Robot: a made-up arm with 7 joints.
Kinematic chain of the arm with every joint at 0, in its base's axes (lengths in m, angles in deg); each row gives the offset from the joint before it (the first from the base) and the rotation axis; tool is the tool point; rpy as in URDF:
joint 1: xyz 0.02 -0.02 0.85 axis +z
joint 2: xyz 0.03 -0.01 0 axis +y
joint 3: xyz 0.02 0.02 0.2 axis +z
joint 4: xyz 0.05 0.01 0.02 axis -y
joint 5: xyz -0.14 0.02 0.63 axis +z
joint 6: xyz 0.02 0 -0.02 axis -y
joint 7: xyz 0.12 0.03 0 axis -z
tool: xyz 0 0.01 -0.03 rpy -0.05 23.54 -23.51
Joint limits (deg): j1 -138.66..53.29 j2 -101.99..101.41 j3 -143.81..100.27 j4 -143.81..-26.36 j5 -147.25..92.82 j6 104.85..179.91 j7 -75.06..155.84
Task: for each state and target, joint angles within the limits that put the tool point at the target. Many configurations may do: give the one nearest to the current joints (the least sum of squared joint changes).
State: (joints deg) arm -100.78 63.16 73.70 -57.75 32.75 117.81 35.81
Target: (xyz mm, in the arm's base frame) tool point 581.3 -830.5 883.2
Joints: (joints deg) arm -91.70 72.70 67.72 -59.61 33.31 117.25 36.44
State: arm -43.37 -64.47 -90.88 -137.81 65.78 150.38 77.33
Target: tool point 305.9 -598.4 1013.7
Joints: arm -4.70 -67.15 -61.82 -143.81 72.48 159.34 78.10
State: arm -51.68 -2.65 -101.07 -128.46 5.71 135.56 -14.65
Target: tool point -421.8 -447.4 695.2
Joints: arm -33.87 8.28 -110.05 -143.81 3.34 169.73 -17.63
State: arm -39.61 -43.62 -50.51 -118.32 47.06 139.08 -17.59
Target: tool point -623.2 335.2 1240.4
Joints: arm -94.85 -78.33 -66.26 -93.21 49.61 158.33 -18.42
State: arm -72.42 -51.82 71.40 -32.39 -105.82 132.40 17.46
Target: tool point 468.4 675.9 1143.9
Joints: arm -76.64 -63.33 84.06 -56.05 -109.05 153.05 16.62
